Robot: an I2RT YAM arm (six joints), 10 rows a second.
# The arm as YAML. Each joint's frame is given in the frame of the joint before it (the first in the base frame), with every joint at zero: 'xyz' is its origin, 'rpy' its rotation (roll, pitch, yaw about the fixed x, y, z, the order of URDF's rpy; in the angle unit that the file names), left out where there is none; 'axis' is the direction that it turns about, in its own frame. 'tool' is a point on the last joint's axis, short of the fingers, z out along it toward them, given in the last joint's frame.
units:
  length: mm
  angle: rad
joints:
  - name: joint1
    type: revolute
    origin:
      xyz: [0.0, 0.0, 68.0]
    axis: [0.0, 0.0, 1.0]
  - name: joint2
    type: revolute
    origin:
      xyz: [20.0, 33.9, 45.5]
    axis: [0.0, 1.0, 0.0]
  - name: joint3
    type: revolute
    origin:
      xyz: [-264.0, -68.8, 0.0]
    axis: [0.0, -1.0, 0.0]
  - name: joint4
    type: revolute
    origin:
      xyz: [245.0, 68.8, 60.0]
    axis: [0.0, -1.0, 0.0]
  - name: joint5
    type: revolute
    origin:
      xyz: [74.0, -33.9, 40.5]
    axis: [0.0, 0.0, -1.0]
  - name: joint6
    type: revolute
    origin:
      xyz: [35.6, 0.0, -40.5]
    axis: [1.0, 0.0, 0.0]
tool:
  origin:
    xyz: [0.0, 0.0, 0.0]
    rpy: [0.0, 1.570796, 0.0]
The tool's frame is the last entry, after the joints.
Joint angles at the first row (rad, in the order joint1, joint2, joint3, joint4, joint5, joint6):
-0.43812, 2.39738, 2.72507, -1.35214, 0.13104, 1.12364
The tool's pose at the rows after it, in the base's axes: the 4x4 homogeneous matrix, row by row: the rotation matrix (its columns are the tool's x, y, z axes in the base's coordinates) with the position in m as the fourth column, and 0 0 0 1 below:
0.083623 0.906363 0.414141 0.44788; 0.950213 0.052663 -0.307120 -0.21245; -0.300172 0.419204 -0.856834 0.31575; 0 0 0 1
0.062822 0.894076 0.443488 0.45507; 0.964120 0.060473 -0.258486 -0.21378; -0.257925 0.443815 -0.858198 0.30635; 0 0 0 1
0.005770 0.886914 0.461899 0.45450; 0.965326 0.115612 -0.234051 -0.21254; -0.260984 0.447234 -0.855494 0.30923; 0 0 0 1
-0.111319 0.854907 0.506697 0.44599; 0.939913 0.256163 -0.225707 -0.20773; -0.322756 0.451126 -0.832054 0.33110; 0 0 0 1
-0.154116 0.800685 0.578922 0.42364; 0.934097 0.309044 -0.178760 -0.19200; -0.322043 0.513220 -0.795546 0.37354; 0 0 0 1
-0.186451 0.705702 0.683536 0.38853; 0.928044 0.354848 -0.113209 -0.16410; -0.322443 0.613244 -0.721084 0.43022; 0 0 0 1
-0.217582 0.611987 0.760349 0.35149; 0.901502 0.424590 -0.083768 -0.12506; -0.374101 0.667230 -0.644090 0.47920; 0 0 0 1
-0.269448 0.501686 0.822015 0.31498; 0.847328 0.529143 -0.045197 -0.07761; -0.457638 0.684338 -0.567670 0.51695; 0 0 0 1
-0.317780 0.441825 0.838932 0.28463; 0.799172 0.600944 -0.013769 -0.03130; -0.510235 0.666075 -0.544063 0.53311; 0 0 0 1
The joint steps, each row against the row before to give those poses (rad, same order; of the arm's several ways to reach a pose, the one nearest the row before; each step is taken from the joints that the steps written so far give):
0.00266, 0.04343, -0.00014, 0.02983, -0.02709, -0.00001
-0.00038, 0.02267, 0.00035, 0.02690, -0.05684, -0.00038
-0.00038, -0.00583, 0.00016, 0.00087, -0.03013, -0.05264
-0.00038, -0.04615, 0.00000, -0.00227, -0.02671, -0.13542
0.00497, -0.09763, 0.00006, -0.03894, -0.07019, -0.03014
0.01753, -0.13898, -0.00024, -0.03575, -0.09232, -0.00039
0.05420, -0.13572, -0.00022, -0.02983, -0.01829, -0.00799
0.09992, -0.13653, -0.02927, -0.00540, 0.02210, -0.03282
0.13963, -0.13204, -0.10044, 0.00425, 0.08127, -0.00343

